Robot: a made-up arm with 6 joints. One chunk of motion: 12 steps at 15 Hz.
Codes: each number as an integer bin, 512 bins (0 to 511) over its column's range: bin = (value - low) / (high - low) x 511, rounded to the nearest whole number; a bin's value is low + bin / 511 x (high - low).
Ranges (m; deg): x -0.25..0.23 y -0.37..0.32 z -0.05..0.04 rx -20..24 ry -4..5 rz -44..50
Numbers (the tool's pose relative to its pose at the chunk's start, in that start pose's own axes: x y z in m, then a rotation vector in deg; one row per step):
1: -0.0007 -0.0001 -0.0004 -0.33 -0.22 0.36
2: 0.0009 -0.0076 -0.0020 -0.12 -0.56 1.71
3: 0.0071 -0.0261 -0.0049 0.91 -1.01 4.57
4: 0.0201 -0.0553 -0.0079 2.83 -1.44 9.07
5: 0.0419 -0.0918 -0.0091 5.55 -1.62 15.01
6: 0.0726 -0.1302 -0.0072 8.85 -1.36 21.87
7: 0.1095 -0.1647 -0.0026 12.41 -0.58 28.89
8: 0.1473 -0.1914 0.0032 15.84 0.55 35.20
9: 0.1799 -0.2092 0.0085 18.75 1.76 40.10
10: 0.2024 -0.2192 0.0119 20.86 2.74 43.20
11: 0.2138 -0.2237 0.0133 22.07 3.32 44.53
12: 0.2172 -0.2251 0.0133 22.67 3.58 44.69
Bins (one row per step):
1: 265 274 282 228 215 241
2: 267 268 273 231 195 248
3: 274 255 256 243 170 264
4: 288 233 239 265 145 288
5: 311 206 232 297 135 321
6: 343 178 243 335 150 358
7: 383 152 269 376 194 396
8: 423 132 302 416 258 431
9: 458 119 332 450 327 457
10: 482 112 351 475 383 474
11: 494 108 359 489 416 481
12: 497 107 359 496 430 482

